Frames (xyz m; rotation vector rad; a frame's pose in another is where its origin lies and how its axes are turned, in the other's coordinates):
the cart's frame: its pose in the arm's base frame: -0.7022 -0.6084 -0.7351 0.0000 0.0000 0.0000
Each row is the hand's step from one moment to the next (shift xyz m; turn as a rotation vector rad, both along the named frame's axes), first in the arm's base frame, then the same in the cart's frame.
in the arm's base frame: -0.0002 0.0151 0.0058 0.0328 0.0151 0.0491
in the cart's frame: -0.0002 0.0151 0.0058 0.0328 0.0151 0.0491
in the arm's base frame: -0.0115 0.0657 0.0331 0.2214 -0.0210 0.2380
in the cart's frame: -0.0115 0.0657 0.0331 0.2214 -0.0210 0.2380
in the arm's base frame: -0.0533 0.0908 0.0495 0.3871 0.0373 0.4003
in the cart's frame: -0.0533 0.0908 0.0495 0.3871 0.0373 0.4003
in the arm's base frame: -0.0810 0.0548 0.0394 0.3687 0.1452 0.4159
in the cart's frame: -0.0810 0.0548 0.0394 0.3687 0.1452 0.4159
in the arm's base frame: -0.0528 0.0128 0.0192 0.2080 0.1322 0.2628
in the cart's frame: -0.0528 0.0128 0.0192 0.2080 0.1322 0.2628
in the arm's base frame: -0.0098 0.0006 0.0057 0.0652 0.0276 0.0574
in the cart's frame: -0.0098 0.0006 0.0057 0.0652 0.0276 0.0574
